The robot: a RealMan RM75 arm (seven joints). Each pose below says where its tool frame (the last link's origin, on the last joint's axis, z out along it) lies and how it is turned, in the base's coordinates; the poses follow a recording.
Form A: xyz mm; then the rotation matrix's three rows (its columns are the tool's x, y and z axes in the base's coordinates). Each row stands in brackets.
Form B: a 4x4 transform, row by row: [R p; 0 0 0 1], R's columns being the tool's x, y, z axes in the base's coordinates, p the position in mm. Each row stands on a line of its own. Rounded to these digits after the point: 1 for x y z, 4 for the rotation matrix.
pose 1, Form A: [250.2 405.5 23.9], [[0.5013 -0.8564 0.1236], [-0.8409 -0.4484 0.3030], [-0.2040 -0.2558 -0.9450]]
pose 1, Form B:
0.5013 -0.8564 0.1236 250.2
-0.8409 -0.4484 0.3030 405.5
-0.2040 -0.2558 -0.9450 23.9
0 0 0 1

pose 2, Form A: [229.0 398.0 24.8], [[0.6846 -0.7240 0.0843], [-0.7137 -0.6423 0.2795], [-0.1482 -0.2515 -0.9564]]
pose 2, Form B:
0.6846 -0.7240 0.0843 229.0
-0.7137 -0.6423 0.2795 398.0
-0.1482 -0.2515 -0.9564 24.8
0 0 0 1

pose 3, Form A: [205.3 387.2 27.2], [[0.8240 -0.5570 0.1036], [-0.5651 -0.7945 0.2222], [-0.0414 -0.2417 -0.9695]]
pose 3, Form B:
0.8240 -0.5570 0.1036 205.3
-0.5651 -0.7945 0.2222 387.2
-0.0414 -0.2417 -0.9695 27.2
0 0 0 1

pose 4, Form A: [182.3 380.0 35.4], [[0.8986 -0.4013 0.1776], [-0.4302 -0.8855 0.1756], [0.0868 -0.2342 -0.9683]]
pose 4, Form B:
0.8986 -0.4013 0.1776 182.3
-0.4302 -0.8855 0.1756 380.0
0.0868 -0.2342 -0.9683 35.4
0 0 0 1

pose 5, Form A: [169.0 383.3 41.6], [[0.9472 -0.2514 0.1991], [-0.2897 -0.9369 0.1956], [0.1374 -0.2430 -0.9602]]
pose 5, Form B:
0.9472 -0.2514 0.1991 169.0
-0.2897 -0.9369 0.1956 383.3
0.1374 -0.2430 -0.9602 41.6
0 0 0 1

